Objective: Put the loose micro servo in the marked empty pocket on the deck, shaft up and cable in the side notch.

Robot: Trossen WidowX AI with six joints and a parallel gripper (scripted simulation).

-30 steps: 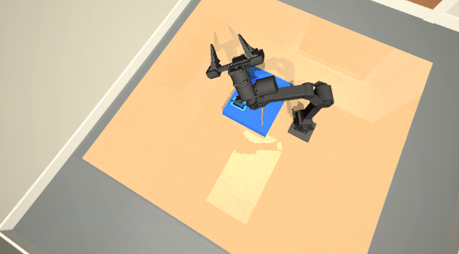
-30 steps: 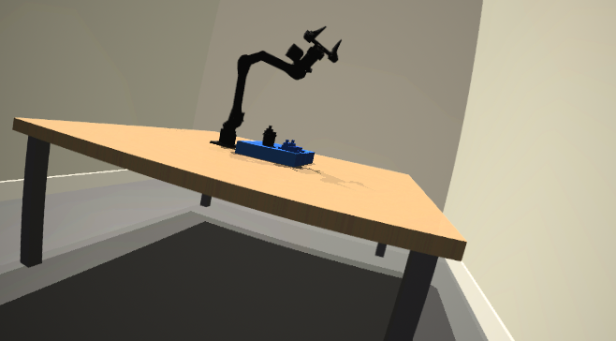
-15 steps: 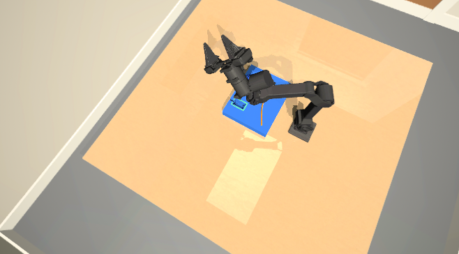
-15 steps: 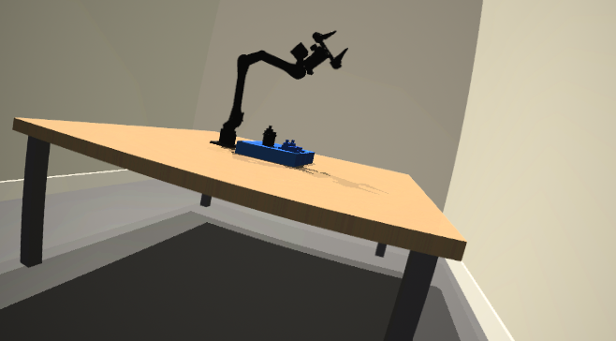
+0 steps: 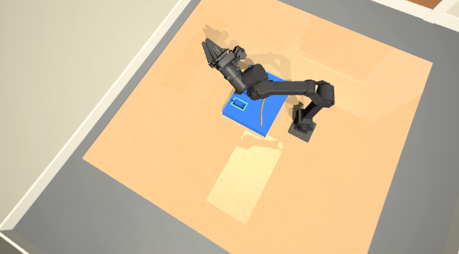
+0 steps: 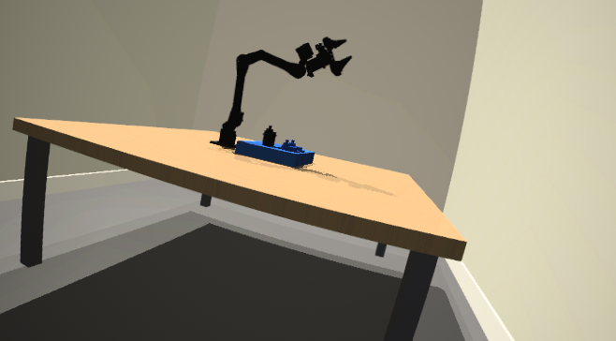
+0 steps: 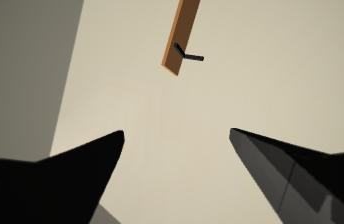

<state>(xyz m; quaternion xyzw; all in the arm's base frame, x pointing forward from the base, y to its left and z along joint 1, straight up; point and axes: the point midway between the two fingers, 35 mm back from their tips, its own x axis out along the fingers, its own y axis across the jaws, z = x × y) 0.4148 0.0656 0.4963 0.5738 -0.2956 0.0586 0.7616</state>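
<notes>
The blue deck is 240 mm behind my gripper tip, 90 mm to the right of it and 500 mm below it.
</notes>
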